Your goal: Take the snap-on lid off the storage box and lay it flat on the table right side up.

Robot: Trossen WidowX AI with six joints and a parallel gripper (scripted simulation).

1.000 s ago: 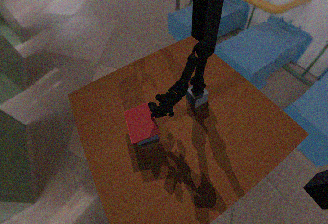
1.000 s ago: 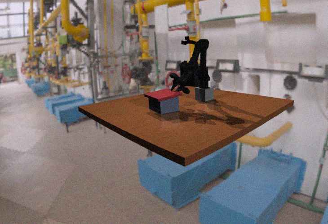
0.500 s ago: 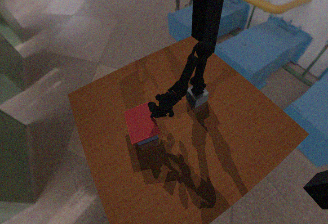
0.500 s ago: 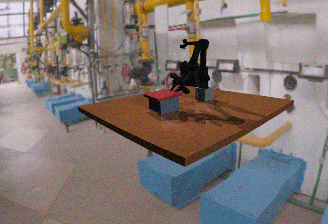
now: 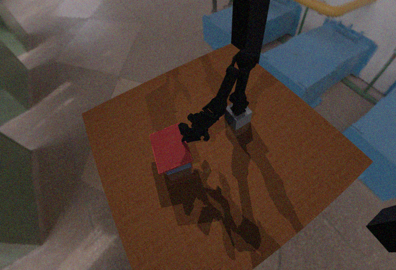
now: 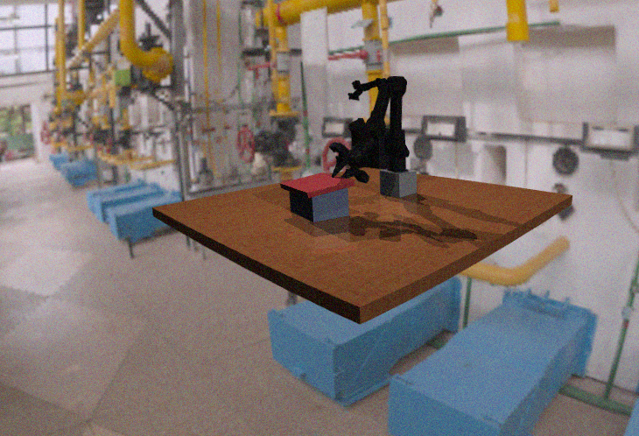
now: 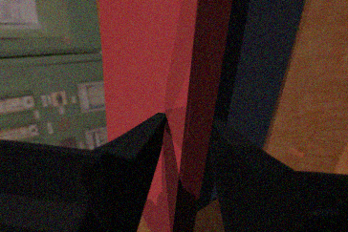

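My gripper tip is 80 mm short of the red lid and 10 mm to the left of it. Also, from my gripper tip: storage box 70 mm ahead, 10 mm to the right, 60 mm below.
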